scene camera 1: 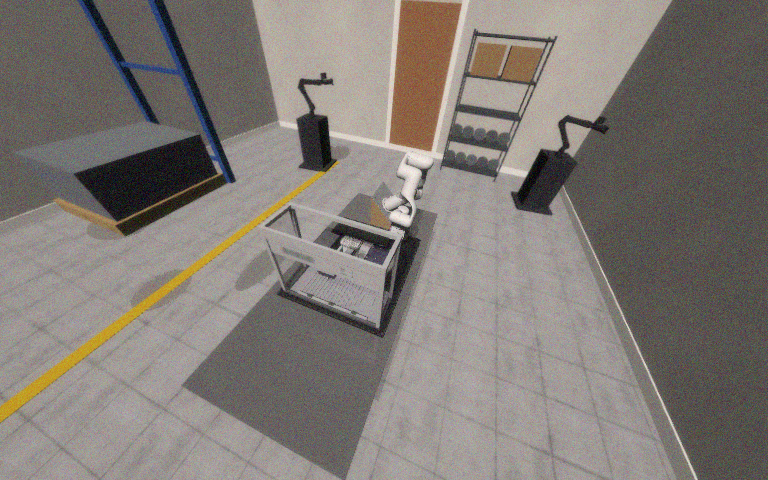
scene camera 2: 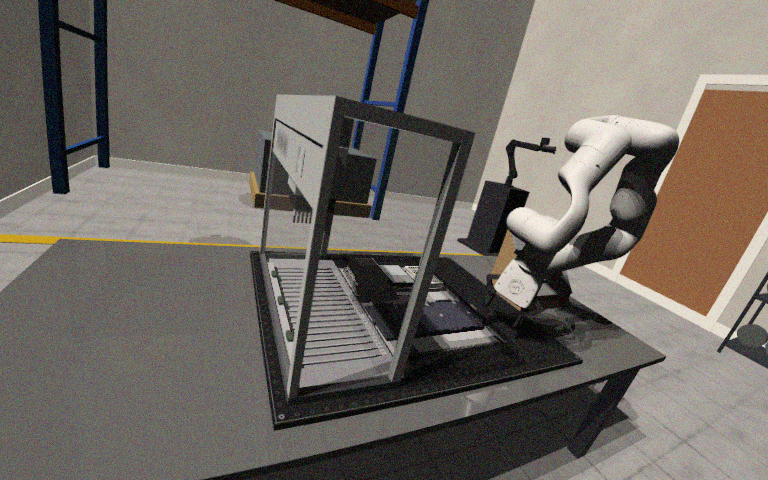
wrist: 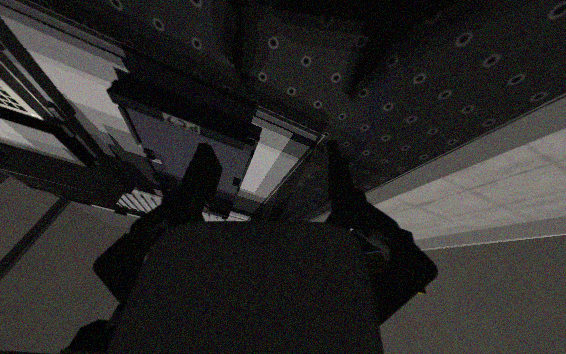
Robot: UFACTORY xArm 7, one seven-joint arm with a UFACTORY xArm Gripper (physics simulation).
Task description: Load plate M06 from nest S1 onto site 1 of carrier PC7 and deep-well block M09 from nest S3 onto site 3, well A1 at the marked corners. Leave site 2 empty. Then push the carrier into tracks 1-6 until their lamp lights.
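Places are measured from the arm's base along level axes (x ahead, y left, z up), in centimetres.
Pixels of known places: gripper, fingertip midpoint: point(scene camera 2: 500, 315) point(wrist: 269, 154); arm's base at its link origin: point(scene camera 1: 387, 205).
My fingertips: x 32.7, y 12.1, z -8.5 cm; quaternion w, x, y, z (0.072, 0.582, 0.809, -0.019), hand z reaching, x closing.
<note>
For each thing: its middle in the pictures, then the offset to it from my fingertips. "spot": a spot on its surface instead. Level surfaces: height alone.
- dark blue flat panel at the middle of its body: point(wrist: 196, 184) point(scene camera 2: 427, 315) point(scene camera 1: 372, 262) dx +17.5, dy -9.6, dz -3.5 cm
- gridded plate at a spot on its surface: point(wrist: 15, 102) spot: dx +6.7, dy -24.8, dz -2.5 cm
- grey frame enclosure at the middle of its body: point(wrist: 54, 343) point(scene camera 2: 398, 222) point(scene camera 1: 352, 244) dx +27.0, dy -19.9, dz +19.0 cm
- black perforated board at its surface level: dz -4.9 cm
A dark blue flat panel point(scene camera 2: 453, 315) point(wrist: 175, 142) lies on the black board behind the grooved track deck point(scene camera 2: 334, 305) point(scene camera 1: 334, 288). Its markings are too dim to read, and I cannot tell whether it is carrier PC7. A white plate-like piece point(scene camera 2: 394, 273) lies beyond it; a gridded plate point(wrist: 15, 102) shows at the left edge of the wrist view. I cannot tell which is M06 or M09, and nest labels are unreadable. My gripper point(scene camera 2: 504, 316) point(wrist: 269, 154) is open and empty, low at the panel's arm-side end; in the wrist view, the left finger overlaps the panel.
A grey frame enclosure point(scene camera 1: 270, 249) point(scene camera 2: 433, 254) stands over the track deck, with a row of thin tips point(scene camera 2: 301, 216) hanging inside. The black perforated board point(scene camera 2: 538, 350) point(wrist: 305, 80) extends toward the arm. A tan panel point(scene camera 1: 380, 213) point(scene camera 2: 502, 257) stands beside the arm.
</note>
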